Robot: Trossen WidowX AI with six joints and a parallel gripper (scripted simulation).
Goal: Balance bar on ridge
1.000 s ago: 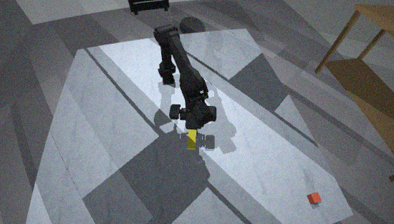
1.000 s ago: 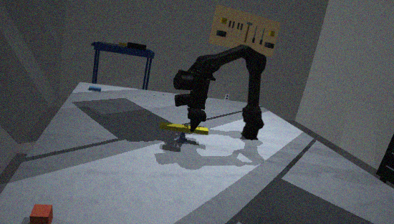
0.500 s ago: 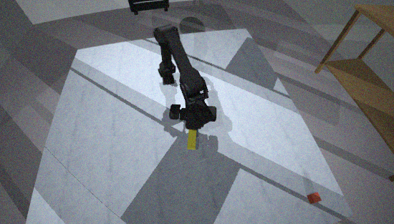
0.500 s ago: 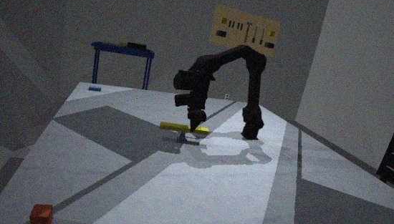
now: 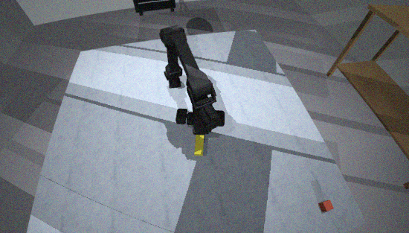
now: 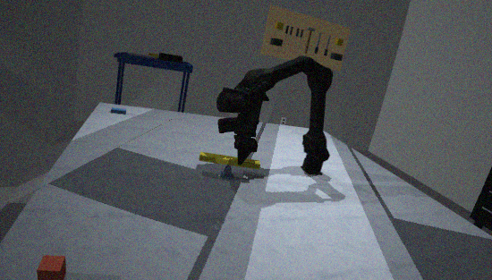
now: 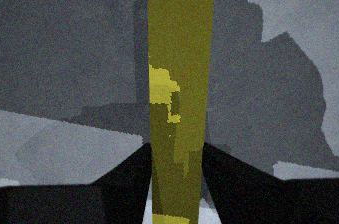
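My gripper tip is 30 mm short of the yellow bar and 10 mm to the left of it. From my gripper tip the other things lie so: blue block 590 mm to the right, 410 mm ahead, 40 mm below; then red cube 410 mm to the left, 410 mm ahead, 40 mm below.
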